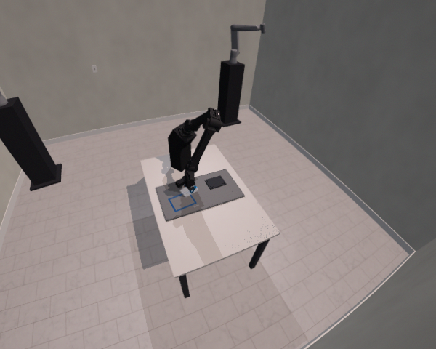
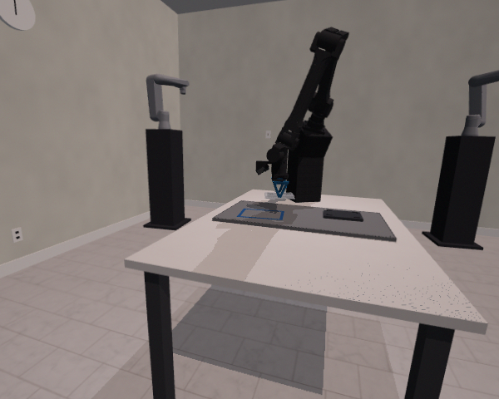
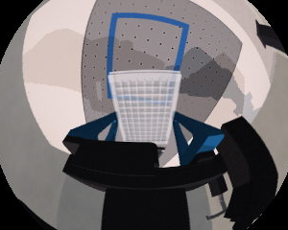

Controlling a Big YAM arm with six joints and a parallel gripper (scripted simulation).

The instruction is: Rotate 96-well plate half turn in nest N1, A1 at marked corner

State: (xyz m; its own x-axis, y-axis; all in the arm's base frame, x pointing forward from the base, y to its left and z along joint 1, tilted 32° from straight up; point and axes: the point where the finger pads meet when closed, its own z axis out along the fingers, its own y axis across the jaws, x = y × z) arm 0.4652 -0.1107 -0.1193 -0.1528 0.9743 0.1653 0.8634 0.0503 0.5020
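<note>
The dark plate nest N1 lies 280 mm to the left of my hand, 90 mm below it and 50 mm behind it. Also, from my hand: 96-well plate 10 mm below.
</note>
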